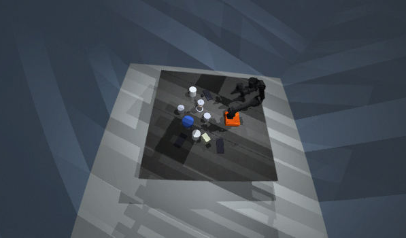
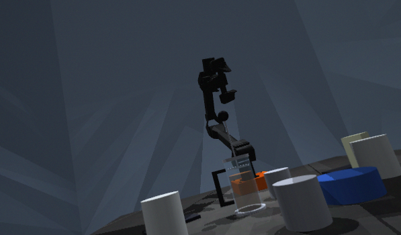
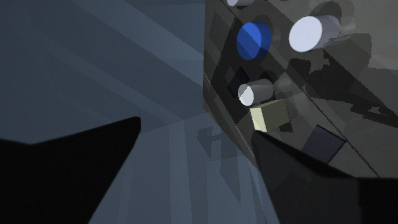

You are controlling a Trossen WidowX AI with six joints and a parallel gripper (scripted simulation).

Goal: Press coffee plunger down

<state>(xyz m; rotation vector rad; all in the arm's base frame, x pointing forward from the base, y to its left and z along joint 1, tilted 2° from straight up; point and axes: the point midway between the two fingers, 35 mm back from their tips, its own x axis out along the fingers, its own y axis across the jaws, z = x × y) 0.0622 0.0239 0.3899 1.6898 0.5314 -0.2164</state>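
My gripper tip is 22 cm short of the coffee press, 15 cm to the left of it and 30 cm above it. From my gripper tip the other things lie so: blue disc: 36 cm ahead, 4 cm to the left, 40 cm below; pale block: 18 cm ahead, 24 cm to the left, 36 cm below.
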